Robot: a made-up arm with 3 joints.
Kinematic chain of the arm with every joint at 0, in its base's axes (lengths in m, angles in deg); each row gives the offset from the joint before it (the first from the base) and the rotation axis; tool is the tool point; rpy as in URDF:
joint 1: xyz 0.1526 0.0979 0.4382 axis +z
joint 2: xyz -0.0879 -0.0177 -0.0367 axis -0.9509 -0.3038 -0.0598
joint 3: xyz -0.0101 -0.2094 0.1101 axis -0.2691 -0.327 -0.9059
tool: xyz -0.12 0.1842 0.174 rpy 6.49 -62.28 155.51
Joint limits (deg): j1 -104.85..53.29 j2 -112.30..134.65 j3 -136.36..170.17
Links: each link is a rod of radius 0.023 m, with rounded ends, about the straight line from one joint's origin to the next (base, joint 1, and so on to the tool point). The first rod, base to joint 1, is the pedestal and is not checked.
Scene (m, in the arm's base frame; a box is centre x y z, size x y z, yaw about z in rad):
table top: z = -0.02
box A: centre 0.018 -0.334 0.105 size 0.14 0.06 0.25 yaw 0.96
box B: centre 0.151 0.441 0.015 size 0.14 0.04 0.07 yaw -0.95
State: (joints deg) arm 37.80 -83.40 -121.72
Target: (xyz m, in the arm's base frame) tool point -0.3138 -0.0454 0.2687
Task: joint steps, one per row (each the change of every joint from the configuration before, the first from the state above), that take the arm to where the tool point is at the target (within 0.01 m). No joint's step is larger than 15 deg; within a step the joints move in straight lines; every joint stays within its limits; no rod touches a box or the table.
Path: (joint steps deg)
1: -12.13 10.83 2.98
2: -12.14 10.82 2.97
3: -12.13 10.83 2.98
4: -12.13 10.83 2.97
5: -12.14 10.82 2.98
6: -14.05 -13.23 4.46
7: -14.06 -13.22 4.45
8: -14.06 -13.23 4.46

